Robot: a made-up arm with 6 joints.
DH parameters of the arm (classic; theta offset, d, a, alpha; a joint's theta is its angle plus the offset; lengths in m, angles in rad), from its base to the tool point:
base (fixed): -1.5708 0.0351 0 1.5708
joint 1: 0 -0.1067 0.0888 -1.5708
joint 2: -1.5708 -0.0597 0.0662 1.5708
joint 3: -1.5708 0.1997 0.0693 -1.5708
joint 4: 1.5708 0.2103 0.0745 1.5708
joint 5: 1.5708 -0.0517 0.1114 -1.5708
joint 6: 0 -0.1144 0.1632 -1.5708
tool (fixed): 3.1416 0.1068 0 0
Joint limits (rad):
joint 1: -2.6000..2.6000
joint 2: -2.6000..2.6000
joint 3: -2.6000..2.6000
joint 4: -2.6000..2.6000
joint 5: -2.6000..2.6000
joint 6: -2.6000..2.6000
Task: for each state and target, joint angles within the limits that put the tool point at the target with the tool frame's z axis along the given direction. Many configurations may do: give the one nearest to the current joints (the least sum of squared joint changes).
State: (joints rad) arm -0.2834 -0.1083 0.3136 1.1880 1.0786 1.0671
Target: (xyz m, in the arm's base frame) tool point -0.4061 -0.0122 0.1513 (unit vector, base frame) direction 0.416 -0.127 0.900
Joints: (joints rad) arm -0.0408 0.6719 0.3018 0.9579 1.5828 1.2939
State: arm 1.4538 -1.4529 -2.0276 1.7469 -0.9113 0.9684
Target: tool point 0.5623 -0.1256 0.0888 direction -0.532 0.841 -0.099
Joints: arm 1.4517 -1.3552 -2.1938 2.3221 -0.5278 1.7633
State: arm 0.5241 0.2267 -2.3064 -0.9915 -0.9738 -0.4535
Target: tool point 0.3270 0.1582 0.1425 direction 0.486 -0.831 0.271
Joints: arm 0.6070 0.7482 -2.5609 -1.4326 -1.3657 0.1995
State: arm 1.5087 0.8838 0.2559 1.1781 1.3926 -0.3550
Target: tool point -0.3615 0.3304 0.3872 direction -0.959 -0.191 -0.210
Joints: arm 1.9710 1.3092 1.0182 1.8315 1.1957 0.2362
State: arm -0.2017 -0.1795 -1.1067 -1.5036 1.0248 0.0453
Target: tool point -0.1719 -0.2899 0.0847 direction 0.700 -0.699 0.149
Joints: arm 0.1652 0.7538 -0.3379 -1.6566 1.8500 -0.1131
